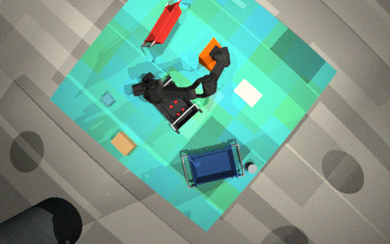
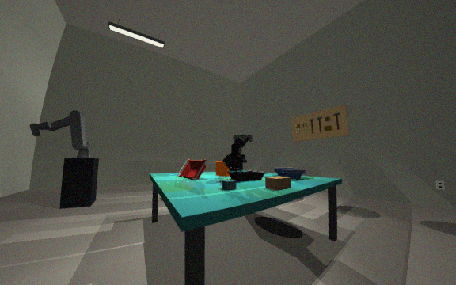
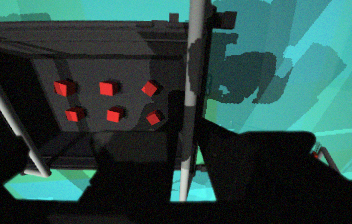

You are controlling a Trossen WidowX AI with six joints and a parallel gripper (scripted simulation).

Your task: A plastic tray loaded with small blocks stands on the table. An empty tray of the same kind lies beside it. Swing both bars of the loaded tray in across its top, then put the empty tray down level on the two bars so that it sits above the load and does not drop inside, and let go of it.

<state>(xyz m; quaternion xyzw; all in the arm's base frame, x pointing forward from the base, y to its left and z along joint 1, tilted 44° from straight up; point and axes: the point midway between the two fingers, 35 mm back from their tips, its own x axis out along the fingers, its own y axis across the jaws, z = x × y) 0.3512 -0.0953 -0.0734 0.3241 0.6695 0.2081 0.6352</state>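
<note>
My gripper tip is 310 mm past the red tray, 240 mm to the left of it and 10 mm below it. From my gripper tip the other things lie so: cream flat piece 310 mm behind, 410 mm to the left, 60 mm below; then tan box 380 mm ahead, 10 mm to the left, 40 mm below; then blue cube 230 mm ahead, 230 mm to the right, 40 mm below.
</note>
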